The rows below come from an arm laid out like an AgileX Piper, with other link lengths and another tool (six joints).
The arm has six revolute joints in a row. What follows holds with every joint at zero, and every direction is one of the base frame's.
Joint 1 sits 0.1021 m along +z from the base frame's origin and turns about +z.
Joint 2 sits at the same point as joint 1 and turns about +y.
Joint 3 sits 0.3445 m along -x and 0.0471 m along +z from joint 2 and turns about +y.
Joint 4 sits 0.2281 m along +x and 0.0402 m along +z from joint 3 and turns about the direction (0.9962, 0, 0.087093).
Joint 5 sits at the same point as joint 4 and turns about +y.
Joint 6 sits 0.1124 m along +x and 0.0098 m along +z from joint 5 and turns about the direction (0.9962, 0, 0.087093).
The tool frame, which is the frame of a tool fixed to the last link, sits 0.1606 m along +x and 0.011 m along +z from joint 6; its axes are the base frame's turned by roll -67.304, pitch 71.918 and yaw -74.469 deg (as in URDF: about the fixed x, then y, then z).
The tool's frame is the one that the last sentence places.
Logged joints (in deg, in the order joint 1, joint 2, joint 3, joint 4, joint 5, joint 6), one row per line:
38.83, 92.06, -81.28, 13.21, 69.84, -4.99
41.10, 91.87, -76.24, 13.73, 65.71, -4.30
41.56, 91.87, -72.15, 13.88, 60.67, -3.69
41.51, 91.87, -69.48, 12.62, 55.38, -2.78
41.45, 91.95, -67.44, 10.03, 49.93, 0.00
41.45, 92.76, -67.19, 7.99, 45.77, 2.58
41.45, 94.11, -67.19, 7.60, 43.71, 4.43
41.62, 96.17, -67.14, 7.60, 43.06, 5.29
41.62, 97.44, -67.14, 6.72, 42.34, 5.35
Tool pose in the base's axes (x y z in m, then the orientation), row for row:
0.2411, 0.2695, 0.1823, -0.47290, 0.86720, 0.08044, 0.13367
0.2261, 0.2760, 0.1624, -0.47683, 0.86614, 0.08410, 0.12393
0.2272, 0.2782, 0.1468, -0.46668, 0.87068, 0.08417, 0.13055
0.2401, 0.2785, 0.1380, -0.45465, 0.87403, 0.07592, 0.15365
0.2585, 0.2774, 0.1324, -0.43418, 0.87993, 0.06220, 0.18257
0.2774, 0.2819, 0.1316, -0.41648, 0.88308, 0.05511, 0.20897
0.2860, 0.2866, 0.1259, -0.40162, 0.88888, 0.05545, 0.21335
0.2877, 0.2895, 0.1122, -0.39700, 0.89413, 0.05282, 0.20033
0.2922, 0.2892, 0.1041, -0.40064, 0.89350, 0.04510, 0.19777
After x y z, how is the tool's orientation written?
As a quaternion, x y z w.
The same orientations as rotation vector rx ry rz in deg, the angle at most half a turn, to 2 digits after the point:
-78.56, 144.07, 13.36
-79.65, 144.69, 14.05
-77.67, 144.90, 14.01
-74.69, 143.58, 12.47
-70.20, 142.27, 10.06
-66.39, 140.76, 8.78
-63.87, 141.35, 8.82
-63.57, 143.18, 8.46
-64.24, 143.28, 7.23

